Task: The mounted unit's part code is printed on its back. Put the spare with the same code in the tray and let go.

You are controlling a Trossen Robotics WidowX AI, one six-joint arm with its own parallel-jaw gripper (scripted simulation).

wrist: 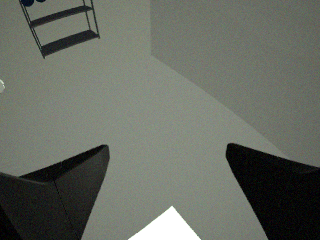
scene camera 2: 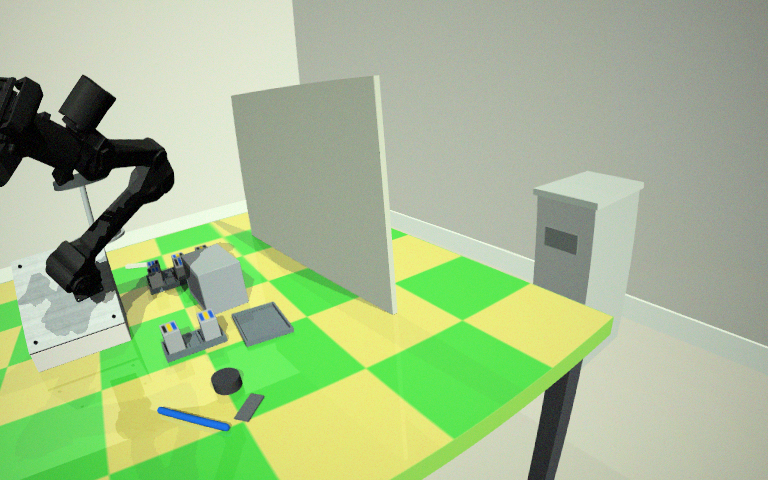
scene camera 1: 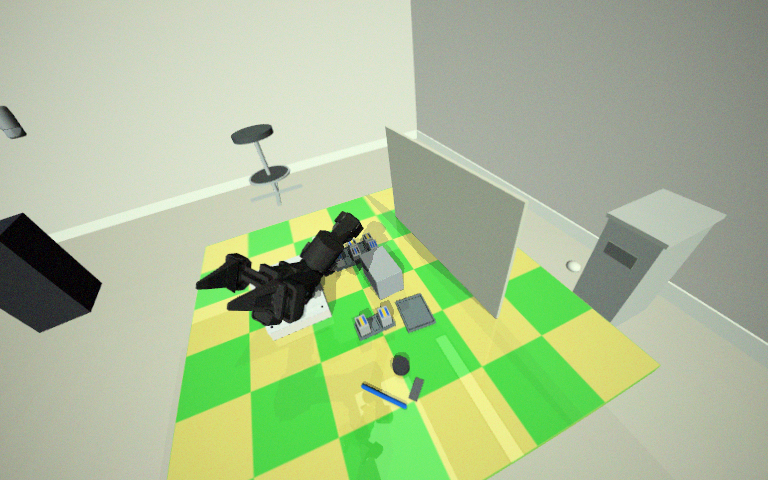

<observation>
same spot on mounted unit: (scene camera 1: 385,276) = (scene camera 2: 212,269)
same spot on tall grey panel: (scene camera 2: 313,163) = (scene camera 1: 456,216)
</observation>
